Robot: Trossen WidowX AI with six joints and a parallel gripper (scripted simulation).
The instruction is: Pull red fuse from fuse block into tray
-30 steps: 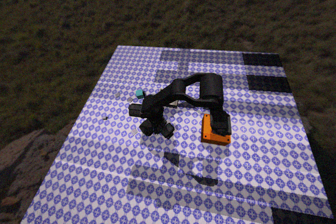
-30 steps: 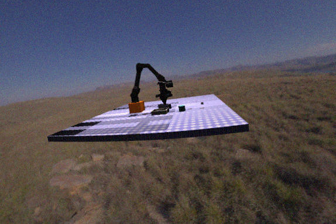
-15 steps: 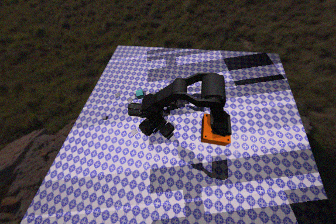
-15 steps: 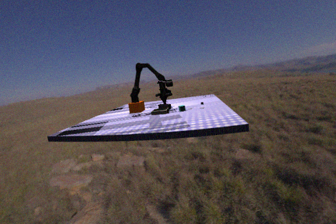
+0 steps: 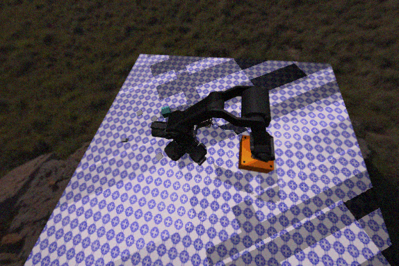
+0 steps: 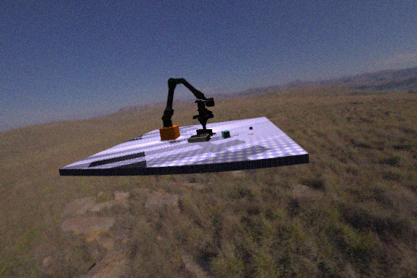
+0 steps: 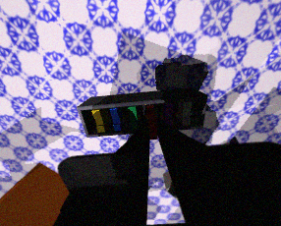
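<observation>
Right now the purple fuse is 20 mm ahead of my gripper tip, 10 mm to the right of it and 30 mm below it. From my gripper tip the other things lie so: blue fuse: 40 mm behind, 20 mm to the left, 30 mm below; white fuse: 40 mm ahead, 20 mm to the right, 30 mm below; red fuse: 10 mm below.
</observation>
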